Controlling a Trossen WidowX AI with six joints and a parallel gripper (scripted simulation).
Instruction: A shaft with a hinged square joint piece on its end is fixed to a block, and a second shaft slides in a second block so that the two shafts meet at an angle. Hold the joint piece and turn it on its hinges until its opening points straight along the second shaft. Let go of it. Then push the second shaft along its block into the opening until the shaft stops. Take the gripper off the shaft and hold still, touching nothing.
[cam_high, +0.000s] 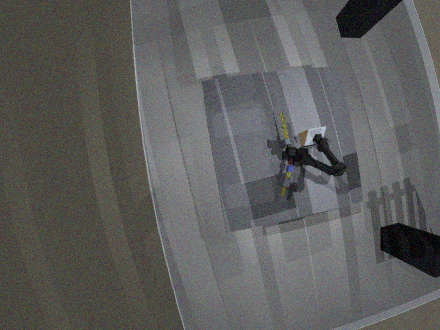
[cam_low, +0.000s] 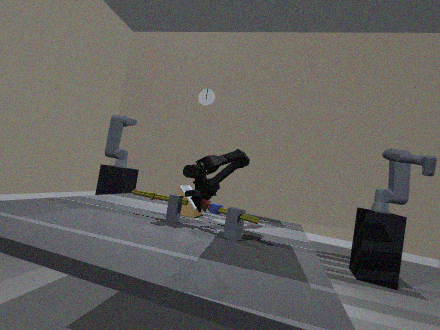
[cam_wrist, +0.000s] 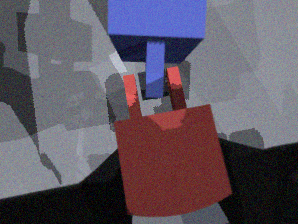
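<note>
Now: the red joint piece 1 cm to the left of my gripper tip and 4 cm above it.
</note>
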